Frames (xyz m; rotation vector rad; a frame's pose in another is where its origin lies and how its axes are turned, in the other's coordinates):
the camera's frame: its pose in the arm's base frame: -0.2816 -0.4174 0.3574 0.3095 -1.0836 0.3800
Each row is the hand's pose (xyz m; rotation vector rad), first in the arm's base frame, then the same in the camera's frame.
Working: the arm's base frame: its pose in the camera's frame: -0.1424 0.2265 -0.5565 -0.3095 1.0836 -0.3800

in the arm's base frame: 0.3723 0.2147 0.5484 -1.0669 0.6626 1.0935
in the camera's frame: 0.5361 0.2847 -0.7037 -0.4753 1.8579 1.2026
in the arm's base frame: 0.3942 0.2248 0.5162 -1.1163 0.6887 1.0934
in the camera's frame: 0.5178 0.2821 -0.7394 -0.5132 1.8835 1.2359
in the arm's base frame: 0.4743 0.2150 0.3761 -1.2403 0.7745 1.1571
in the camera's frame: 0.4238 0.2294 -0.8599 -0.5618 1.9538 1.3833
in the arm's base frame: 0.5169 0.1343 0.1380 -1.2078 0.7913 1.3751
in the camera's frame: 0.2158 0.1244 -0.9634 -0.3838 1.9255 1.5688
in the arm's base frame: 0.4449 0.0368 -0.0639 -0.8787 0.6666 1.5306
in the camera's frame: -0.0098 0.0574 -0.9530 -0.0290 1.7680 1.4897
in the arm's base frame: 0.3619 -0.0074 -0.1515 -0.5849 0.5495 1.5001
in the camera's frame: -0.1294 0.0498 -0.9066 0.1728 1.6437 1.2739
